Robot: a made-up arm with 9 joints. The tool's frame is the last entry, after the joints.
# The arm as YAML. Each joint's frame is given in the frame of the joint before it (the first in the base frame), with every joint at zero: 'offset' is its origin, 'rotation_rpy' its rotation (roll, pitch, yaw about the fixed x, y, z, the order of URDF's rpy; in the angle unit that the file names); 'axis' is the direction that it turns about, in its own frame. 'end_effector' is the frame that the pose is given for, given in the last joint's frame.
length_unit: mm
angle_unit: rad
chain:
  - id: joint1
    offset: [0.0, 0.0, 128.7]
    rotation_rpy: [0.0, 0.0, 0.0]
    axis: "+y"
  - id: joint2
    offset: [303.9, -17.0, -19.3]
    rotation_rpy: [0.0, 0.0, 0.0]
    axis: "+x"
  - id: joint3
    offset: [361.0, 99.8, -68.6]
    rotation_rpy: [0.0, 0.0, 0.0]
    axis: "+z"
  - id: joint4
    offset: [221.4, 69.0, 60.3]
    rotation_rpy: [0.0, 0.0, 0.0]
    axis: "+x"
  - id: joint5
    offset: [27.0, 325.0, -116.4]
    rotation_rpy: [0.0, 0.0, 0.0]
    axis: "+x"
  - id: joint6
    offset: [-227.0, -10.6, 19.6]
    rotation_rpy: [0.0, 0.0, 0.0]
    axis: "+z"
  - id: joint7
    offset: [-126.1, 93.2, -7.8]
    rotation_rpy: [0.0, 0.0, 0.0]
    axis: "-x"
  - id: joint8
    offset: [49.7, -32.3, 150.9]
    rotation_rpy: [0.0, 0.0, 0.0]
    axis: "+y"
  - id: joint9
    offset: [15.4, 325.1, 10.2]
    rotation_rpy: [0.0, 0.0, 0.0]
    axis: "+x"
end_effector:
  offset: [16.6, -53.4, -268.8]
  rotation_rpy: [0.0, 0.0, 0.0]
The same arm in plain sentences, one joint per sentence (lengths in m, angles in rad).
The arm has nine revolute joints in a row. What follows holds with every joint at zero, and every direction is one of the base frame's. The first joint is mounted 0.1287 m along +z from the base frame's origin and turns about +y. The second joint is mounted 0.3039 m along +x and 0.017 m along -y and 0.0193 m along -z from the first joint and turns about +x. The third joint is mounted 0.361 m along +x and 0.0998 m along +y and 0.0686 m along -z from the second joint and turns about +z. The fourth joint is mounted 0.2214 m along +x and 0.069 m along +y and 0.0603 m along +z from the third joint and turns about +x. The fifth joint is mounted 0.027 m along +x and 0.325 m along +y and 0.1164 m along -z from the fourth joint and turns about +x. The sixth joint is mounted 0.227 m along -x and 0.0106 m along -y and 0.0196 m along +z from the fifth joint and turns about +z. The seventh joint is mounted 0.1261 m along -x and 0.0932 m along +y and 0.0078 m along -z from the sixth joint and turns about -x. The eighth joint is mounted 0.0497 m along +x and 0.0323 m along -y and 0.1509 m along +z from the seventh joint and turns about +y. The ninth joint is mounted 0.0154 m along +x and 0.3251 m along +y and 0.0102 m along +z from the eighth joint and turns about +x. The tool frame, which is the frame that the pose is given for, is mounted 0.0166 m along +x and 0.0534 m along -y and 0.2688 m along -z from the ninth joint; its axes are parallel to the base frame's.
